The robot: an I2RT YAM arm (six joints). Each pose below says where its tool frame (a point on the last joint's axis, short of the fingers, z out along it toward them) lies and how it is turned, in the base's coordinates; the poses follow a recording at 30 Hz.
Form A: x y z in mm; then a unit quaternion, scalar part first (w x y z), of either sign.
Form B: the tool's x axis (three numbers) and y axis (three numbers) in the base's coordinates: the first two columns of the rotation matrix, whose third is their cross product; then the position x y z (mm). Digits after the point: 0 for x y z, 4 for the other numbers.
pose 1, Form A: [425 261 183 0.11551 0.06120 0.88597 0.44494]
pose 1, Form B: [-0.9658 0.2112 -0.1502 0.0057 0.5966 0.8025 425 261 183]
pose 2, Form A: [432 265 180 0.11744 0.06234 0.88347 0.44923]
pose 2, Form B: [-0.9646 0.2157 -0.1515 0.0046 0.5886 0.8084 432 265 180]
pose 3, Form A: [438 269 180 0.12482 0.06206 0.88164 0.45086]
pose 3, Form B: [-0.9611 0.2220 -0.1641 -0.0031 0.5857 0.8105 438 269 180]
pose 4, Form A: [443 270 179 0.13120 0.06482 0.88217 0.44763]
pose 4, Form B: [-0.9572 0.2318 -0.1734 -0.0031 0.5909 0.8068 443 270 179]
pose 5, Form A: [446 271 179 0.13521 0.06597 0.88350 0.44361]
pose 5, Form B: [-0.9547 0.2365 -0.1804 -0.0034 0.5977 0.8017 446 271 179]
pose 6, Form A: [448 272 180 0.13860 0.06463 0.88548 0.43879]
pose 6, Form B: [-0.9532 0.2361 -0.1887 -0.0072 0.6066 0.7950 448 272 180]
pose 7, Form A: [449 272 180 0.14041 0.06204 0.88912 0.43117]
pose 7, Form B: [-0.9529 0.2314 -0.1962 -0.0108 0.6205 0.7841 449 272 180]
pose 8, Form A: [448 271 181 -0.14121 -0.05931 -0.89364 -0.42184]
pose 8, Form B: [-0.9531 0.2251 -0.2023 -0.0131 0.6371 0.7707 448 271 181]
